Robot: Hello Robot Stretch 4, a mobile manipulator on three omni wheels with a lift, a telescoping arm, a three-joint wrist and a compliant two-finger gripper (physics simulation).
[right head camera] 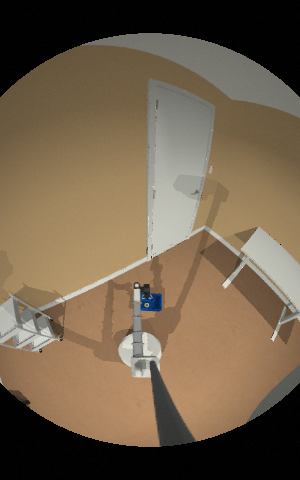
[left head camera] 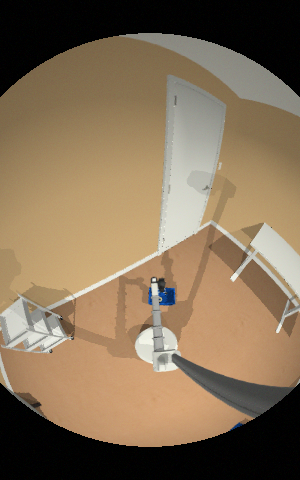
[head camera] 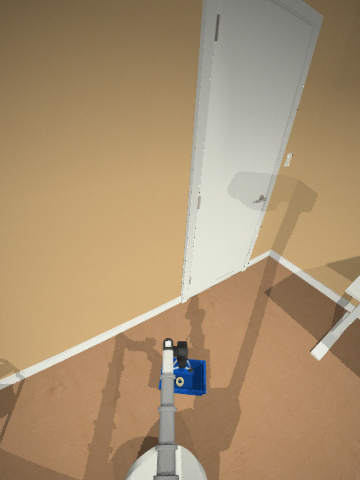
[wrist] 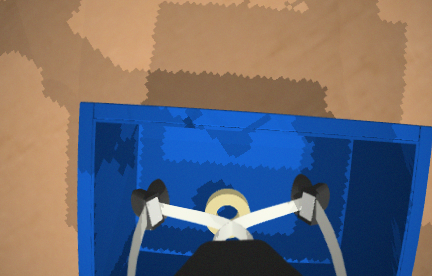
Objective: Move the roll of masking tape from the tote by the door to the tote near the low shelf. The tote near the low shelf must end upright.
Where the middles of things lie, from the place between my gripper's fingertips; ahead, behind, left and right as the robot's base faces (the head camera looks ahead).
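Taking the roll of masking tape (wrist: 222, 197) as my reference, I find my hand 7 cm above it and 4 cm past it.
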